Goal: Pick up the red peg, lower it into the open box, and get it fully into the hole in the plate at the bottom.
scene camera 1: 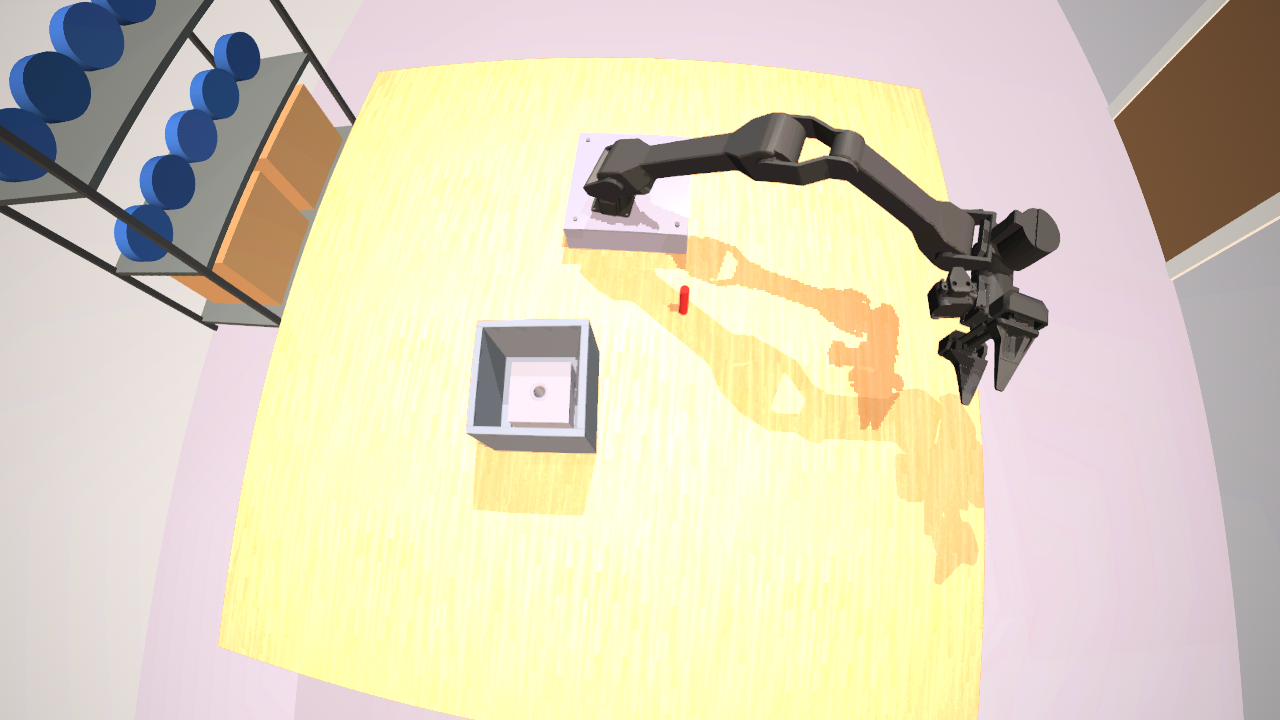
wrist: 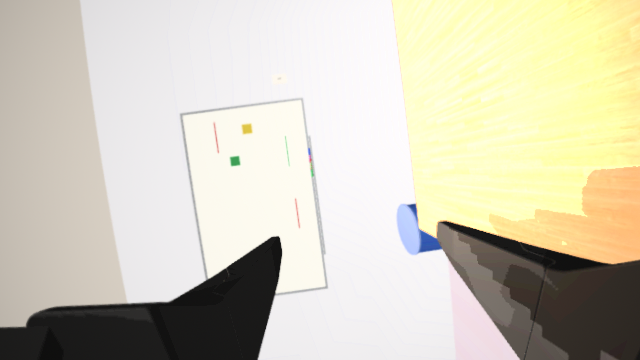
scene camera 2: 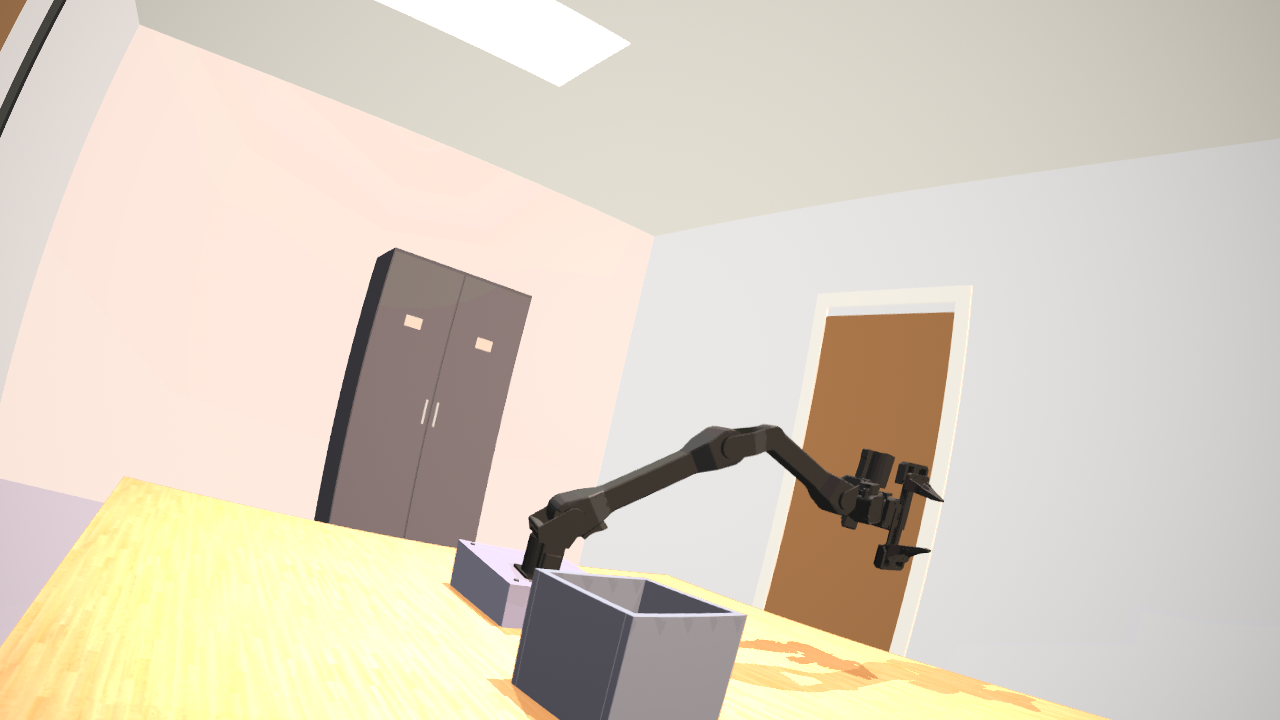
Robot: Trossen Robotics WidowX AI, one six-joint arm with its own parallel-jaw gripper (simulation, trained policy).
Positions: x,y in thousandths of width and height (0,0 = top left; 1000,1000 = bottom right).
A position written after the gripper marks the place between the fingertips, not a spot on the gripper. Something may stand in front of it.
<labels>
gripper: scene camera 1 767,553; wrist 560,660; scene camera 2 732,731
grey box: scene camera 1 389,477; scene camera 2 459,888; not seen in the wrist view (out of frame)
pale plate: scene camera 1 414,530; not seen in the wrist view (out of frame); not seen in scene camera 2 (hidden by the grey box)
</labels>
